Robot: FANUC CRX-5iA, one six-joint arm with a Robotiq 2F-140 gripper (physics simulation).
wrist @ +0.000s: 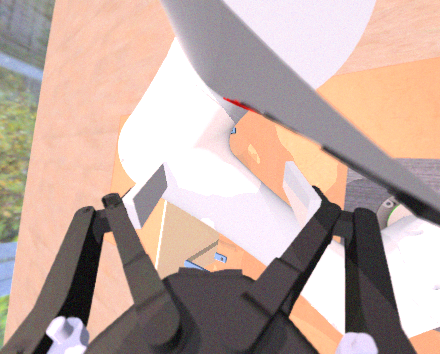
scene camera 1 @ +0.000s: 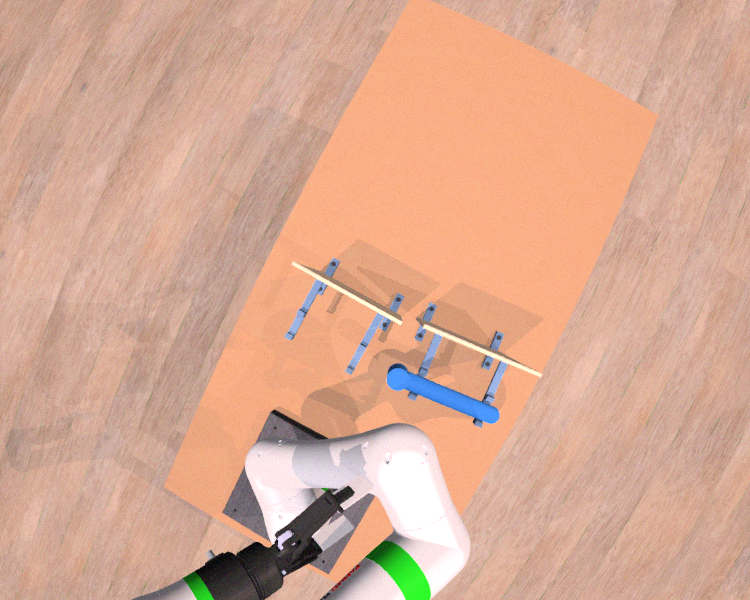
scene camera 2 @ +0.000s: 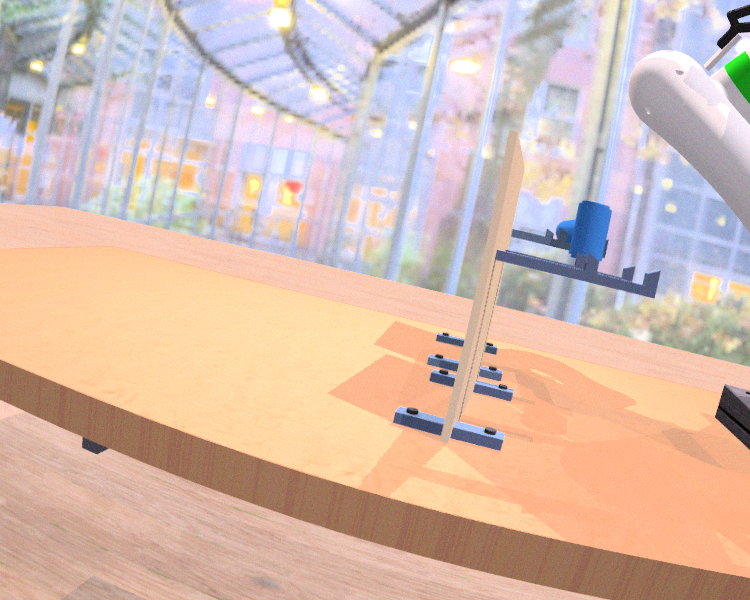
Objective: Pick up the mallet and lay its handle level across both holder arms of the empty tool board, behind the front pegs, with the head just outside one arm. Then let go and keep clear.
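Seen in the pictures: gripper, between the fingertips: [wrist: 223, 174] [scene camera 1: 356, 503] [scene camera 2: 738, 101]; arm's base, origin of its link: [scene camera 1: 317, 491].
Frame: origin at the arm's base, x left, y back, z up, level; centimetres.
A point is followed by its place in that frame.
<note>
The blue mallet [scene camera 1: 447, 396] @(x -22.5, y -41.7, z 20.8 cm) [scene camera 2: 592, 230] @(x -8.6, y -43.0, z 19.0 cm) lies across both arms of the right-hand tool board [scene camera 1: 478, 347] @(x -24.2, y -54.2, z 27.8 cm), its head just outside that board's left arm. The other tool board [scene camera 1: 347, 293] @(x 4.2, y -57.1, z 24.9 cm) [scene camera 2: 502, 206] @(x 17.4, y -59.7, z 17.9 cm) is empty; its two blue holder arms [scene camera 1: 302, 314] @(x 14.2, y -49.3, z 15.4 cm) [scene camera 1: 363, 344] @(x -1.4, y -46.5, z 13.9 cm) stick out toward the robot, with small pegs. In the second scene view its near arm partly covers the place where the mallet rests. My gripper [scene camera 1: 347, 511] @(x -9.3, y -23.8, z 43.2 cm) [wrist: 223, 174] @(x -9.3, y -23.8, z 43.2 cm) is open and empty, beside the robot base and well away from the mallet and both boards.
The white arm [scene camera 1: 412, 481] @(x -16.2, y -32.9, z 48.6 cm) [scene camera 2: 681, 93] @(x -6.6, y -34.3, z 40.6 cm) [wrist: 200, 165] @(x -10.7, y -26.7, z 43.6 cm) bends over the table between the gripper and the boards. The dark base plate [scene camera 1: 240, 500] @(x 21.5, y 11.8, z -1.3 cm) is at the table's near end. The boards stand close together, with a narrow gap between their panels, on blue feet [scene camera 2: 422, 420] @(x 15.0, y -62.3, z -3.7 cm).
</note>
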